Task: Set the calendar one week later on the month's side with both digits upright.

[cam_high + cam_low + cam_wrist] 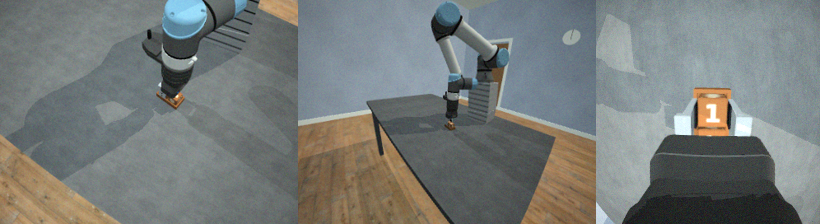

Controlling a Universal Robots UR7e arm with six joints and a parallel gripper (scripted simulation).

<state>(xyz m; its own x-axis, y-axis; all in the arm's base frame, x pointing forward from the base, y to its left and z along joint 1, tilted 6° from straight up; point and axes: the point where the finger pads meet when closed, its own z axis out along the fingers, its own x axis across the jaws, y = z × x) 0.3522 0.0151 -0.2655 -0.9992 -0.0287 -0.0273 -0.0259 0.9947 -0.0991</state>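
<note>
My gripper is now 2 cm to the right of the tray and 3 cm above it. Round my hand: cube (1 cm below).
</note>
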